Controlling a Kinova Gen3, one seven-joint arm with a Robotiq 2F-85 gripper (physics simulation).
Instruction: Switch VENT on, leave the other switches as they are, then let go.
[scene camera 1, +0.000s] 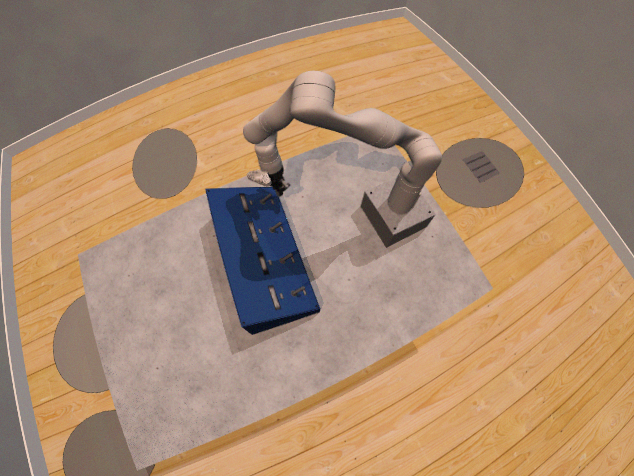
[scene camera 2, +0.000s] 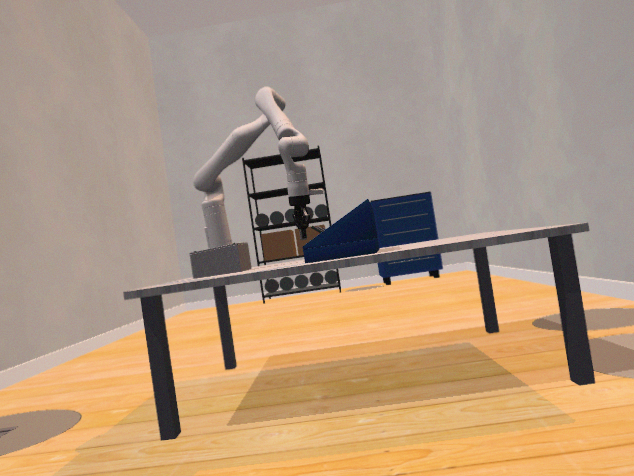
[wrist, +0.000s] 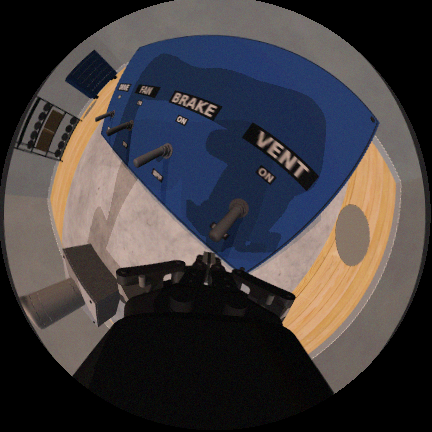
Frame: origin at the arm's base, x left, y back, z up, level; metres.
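Where they show: gripper, fingertip midpoint: (scene camera 1: 280, 194) (scene camera 2: 303, 239) (wrist: 207, 258); arm's base, origin of the base link: (scene camera 1: 399, 203) (scene camera 2: 221, 246) (wrist: 76, 290).
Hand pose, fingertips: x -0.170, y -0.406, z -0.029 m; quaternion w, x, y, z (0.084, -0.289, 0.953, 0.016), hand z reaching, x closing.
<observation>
Things, the pixels of their top centre, and the offset from my fingertips. "pt": a spot on its surface instead. Level surfaces: height alone.
- label, surface spot: (wrist: 265, 174) pt dy -0.110, dx +0.019, dz +0.031 m
- BRAKE lever, middle of its top: (wrist: 141, 149) (scene camera 1: 275, 223) dy -0.045, dx +0.135, dz +0.047 m
- FAN lever, middle of its top: (wrist: 111, 123) (scene camera 1: 286, 255) dy -0.038, dx +0.255, dz +0.047 m
- table, its level: dz -0.090 m
The sloped blue panel (scene camera 1: 256, 307) (scene camera 2: 353, 230) (wrist: 215, 55) stands on the table. Its VENT switch lever (scene camera 1: 266, 199) (wrist: 229, 222) is at the end nearest my gripper and slants toward the panel's lower edge, away from its ON label (wrist: 265, 174). The marking below the lever is mostly hidden. The BRAKE lever (scene camera 1: 276, 228) (wrist: 152, 155) and FAN lever (scene camera 1: 287, 257) (wrist: 120, 128) stick out farther along, with another lever (scene camera 1: 298, 292) (wrist: 104, 116) beyond. My gripper (scene camera 1: 280, 191) (scene camera 2: 303, 235) (wrist: 207, 258) is shut and empty, at the panel's lower edge beside the VENT lever, apparently apart from it.
The robot's base block (scene camera 1: 376, 220) (scene camera 2: 220, 260) (wrist: 92, 280) stands on the table (scene camera 1: 168, 358) (scene camera 2: 460, 243), across from the panel's lower edge. A shelf rack (scene camera 2: 263, 161) and a blue cabinet (scene camera 2: 407, 220) (wrist: 91, 74) stand beyond the table.
</observation>
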